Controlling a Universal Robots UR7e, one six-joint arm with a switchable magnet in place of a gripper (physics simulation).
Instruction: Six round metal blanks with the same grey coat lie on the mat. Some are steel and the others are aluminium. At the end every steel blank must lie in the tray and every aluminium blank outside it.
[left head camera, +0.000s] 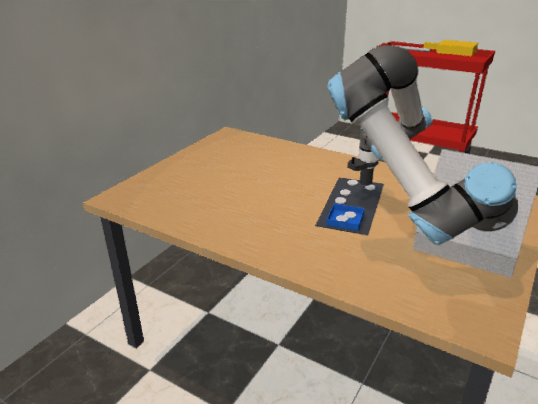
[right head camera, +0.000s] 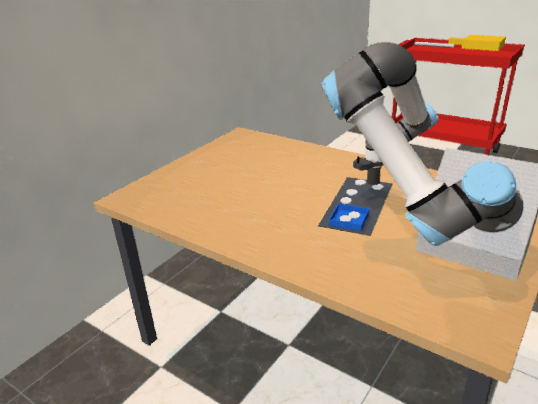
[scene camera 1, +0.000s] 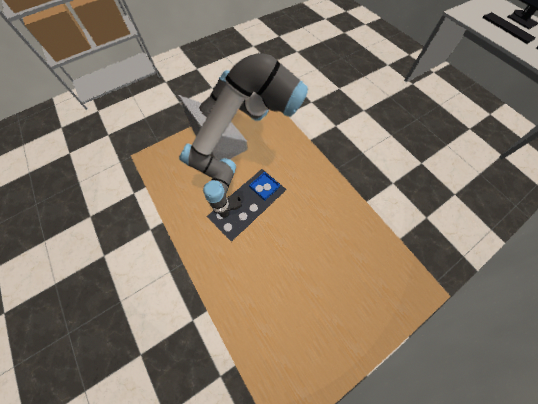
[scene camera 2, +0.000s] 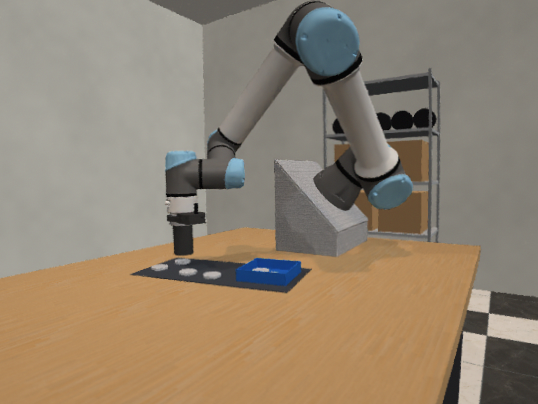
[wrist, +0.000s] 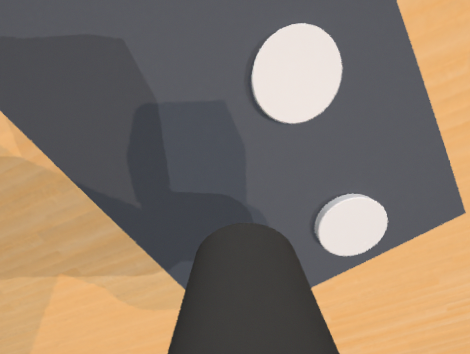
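My magnet (left head camera: 366, 183) (right head camera: 373, 182) (scene camera 2: 183, 252) (wrist: 245, 230) is bare at its tip and hangs a little above the dark mat (left head camera: 367, 205) (right head camera: 375, 205) (wrist: 200, 65). A round pale blank (left head camera: 370, 187) (right head camera: 377, 187) (scene camera 2: 182, 261) lies on the mat below the magnet, apart from it; scene camera 1 shows it partly hidden. Three more blanks lie on the mat: one (left head camera: 352, 182) (scene camera 1: 227, 227), a second (left head camera: 345, 192) (scene camera 1: 243, 216) and a third (left head camera: 340, 200) (scene camera 1: 253, 207). Two blanks, one (left head camera: 342, 218) (scene camera 1: 259, 188) and another (left head camera: 350, 214) (scene camera 1: 267, 187), lie in the blue tray (left head camera: 344, 226) (scene camera 2: 267, 277). Steel and aluminium look alike.
The tray stands on the mat at the end away from the magnet. A grey sloped pedestal (left head camera: 465, 255) (scene camera 2: 305, 225) carries the arm on the wooden table (left head camera: 225, 190) (scene camera 2: 200, 340). A red trolley (left head camera: 450, 61) stands behind the table, and a shelf rack (scene camera 2: 430, 150) stands farther off.
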